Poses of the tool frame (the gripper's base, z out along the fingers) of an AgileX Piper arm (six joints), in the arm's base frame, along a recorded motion.
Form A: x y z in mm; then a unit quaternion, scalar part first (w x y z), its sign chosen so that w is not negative.
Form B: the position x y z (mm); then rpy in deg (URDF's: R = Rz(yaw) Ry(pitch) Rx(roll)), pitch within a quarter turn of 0, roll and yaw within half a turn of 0. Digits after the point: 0 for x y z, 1 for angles.
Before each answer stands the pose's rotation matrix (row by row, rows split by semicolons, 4 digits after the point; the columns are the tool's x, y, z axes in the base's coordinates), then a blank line. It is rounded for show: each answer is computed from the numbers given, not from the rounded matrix.
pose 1, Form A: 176, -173, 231, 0.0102, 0.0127, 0.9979, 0.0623
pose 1, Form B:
-0.9995 0.0241 0.0219; 0.0266 0.9919 0.1241; -0.0188 0.1246 -0.9920

176, -173, 231, 172.8, 1.1, 178.5
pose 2, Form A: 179, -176, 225, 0.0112, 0.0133, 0.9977, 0.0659
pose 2, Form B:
-0.9994 0.0251 0.0241; 0.0280 0.9910 0.1312; -0.0206 0.1318 -0.9911

179, -176, 225, 172.4, 1.2, 178.4
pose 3, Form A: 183, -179, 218, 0.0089, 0.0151, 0.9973, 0.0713
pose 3, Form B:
-0.9994 0.0288 0.0199; 0.0314 0.9894 0.1419; -0.0156 0.1425 -0.9897

183, -179, 218, 171.8, 0.9, 178.2
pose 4, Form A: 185, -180, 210, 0.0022, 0.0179, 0.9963, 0.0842
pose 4, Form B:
-0.9993 0.0353 0.0074; 0.0360 0.9852 0.1677; -0.0014 0.1679 -0.9858

185, -180, 210, 170.3, 0.1, 177.9
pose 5, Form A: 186, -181, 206, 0.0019, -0.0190, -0.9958, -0.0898
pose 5, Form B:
-0.9993 0.0382 -0.0004; 0.0375 0.9832 0.1789; 0.0072 0.1788 -0.9839

186, -181, 206, 169.7, -0.4, 177.9
